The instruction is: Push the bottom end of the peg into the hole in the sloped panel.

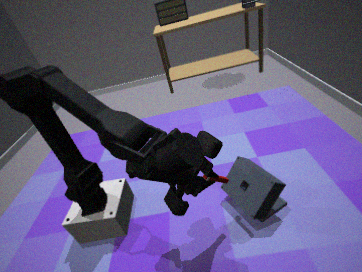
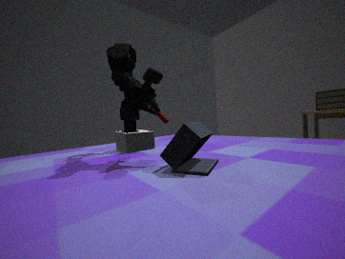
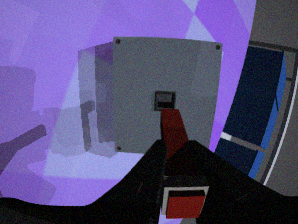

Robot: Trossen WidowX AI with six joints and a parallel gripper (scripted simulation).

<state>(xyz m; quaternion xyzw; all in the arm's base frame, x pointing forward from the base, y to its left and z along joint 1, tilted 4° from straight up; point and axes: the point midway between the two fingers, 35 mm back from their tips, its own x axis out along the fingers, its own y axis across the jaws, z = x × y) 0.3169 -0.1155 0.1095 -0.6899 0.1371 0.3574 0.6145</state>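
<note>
My gripper tip is now 9 cm short of the sloped grey panel, 2 cm to the right of it and 9 cm above it. Round my gripper tip: red peg (1 cm behind, 1 cm above); grey foot plate (11 cm ahead, 3 cm to the left, 16 cm below).
</note>
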